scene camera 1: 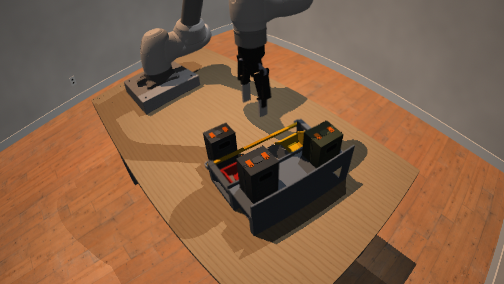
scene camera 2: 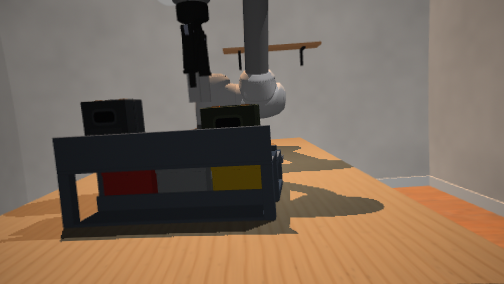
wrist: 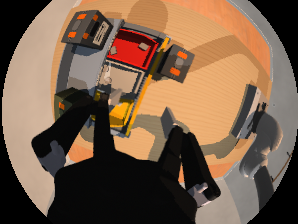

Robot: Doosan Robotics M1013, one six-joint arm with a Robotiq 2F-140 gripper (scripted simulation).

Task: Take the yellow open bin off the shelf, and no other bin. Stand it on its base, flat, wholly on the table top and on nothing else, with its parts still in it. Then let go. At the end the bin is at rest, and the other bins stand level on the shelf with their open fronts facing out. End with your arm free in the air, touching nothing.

I see my gripper, a yellow open bin, a grey bin and a red bin.
My gripper shows as well in scene camera 1 and in the wrist view.
